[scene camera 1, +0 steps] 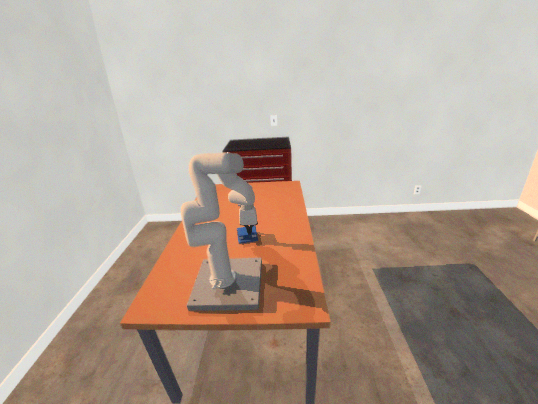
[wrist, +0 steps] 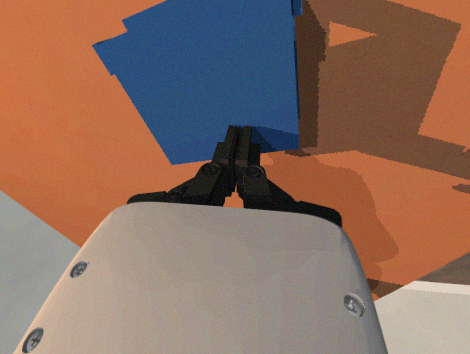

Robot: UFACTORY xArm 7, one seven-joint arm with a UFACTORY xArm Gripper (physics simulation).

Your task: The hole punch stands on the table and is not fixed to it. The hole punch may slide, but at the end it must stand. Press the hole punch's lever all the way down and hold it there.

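Where they show: gripper, fingertip midpoint: (scene camera 1: 249, 233) (wrist: 240, 142); arm's base, origin of the base link: (scene camera 1: 222, 278).
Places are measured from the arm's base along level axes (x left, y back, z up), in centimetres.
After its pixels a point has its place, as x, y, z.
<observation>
The blue hole punch (scene camera 1: 247, 236) {-3.8, -40.0, -2.1} (wrist: 215, 75) {-4.2, -41.9, 2.0} stands upright on the orange table (scene camera 1: 280, 210) {-20.8, -76.9, -3.6} (wrist: 45, 125) {19.4, -32.6, -3.6}. In the wrist view its broad, flat lever fills the upper middle, and part of the punch runs out of the top edge. My gripper (scene camera 1: 249, 233) {-6.1, -37.3, 2.1} (wrist: 240, 142) {-6.1, -37.3, 2.1} is shut, with nothing between its fingers. Its black fingertips are over the near edge part of the lever, right of that edge's middle in the wrist view, and look to be at its surface. Whether they touch it, and how far down the lever is, I cannot tell.
My arm's grey base plate (scene camera 1: 245, 295) {-13.3, 9.7, -0.1} stands on the near part of the table, nearer the camera than the punch. A red drawer cabinet (scene camera 1: 265, 161) stands beyond the far table edge. Shadows of the arm and punch fall to the right.
</observation>
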